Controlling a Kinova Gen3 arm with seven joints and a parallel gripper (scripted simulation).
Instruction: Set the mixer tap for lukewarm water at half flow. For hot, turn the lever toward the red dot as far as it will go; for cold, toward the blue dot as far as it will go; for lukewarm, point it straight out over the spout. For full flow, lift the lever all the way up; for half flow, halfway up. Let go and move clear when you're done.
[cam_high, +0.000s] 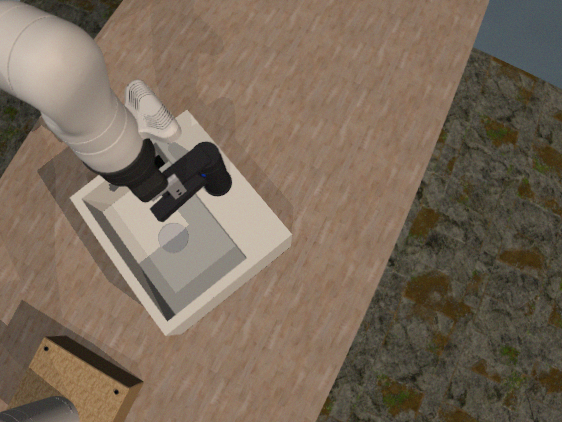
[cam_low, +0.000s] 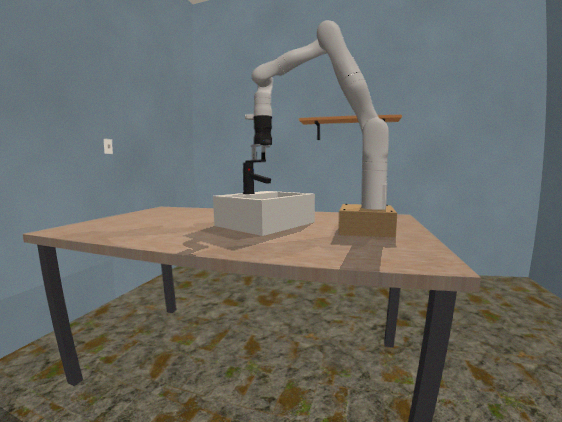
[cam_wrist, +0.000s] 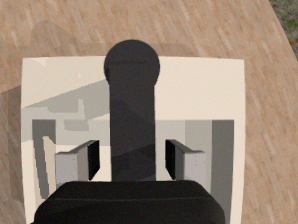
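The lever is 2 cm ahead of my hand, 1 cm to the right of it and 2 cm below it. From my hand the other things lie so: white sink basin (5 cm behind, 1 cm to the left, 25 cm below); black mixer tap (4 cm ahead, 1 cm to the right, 7 cm below).
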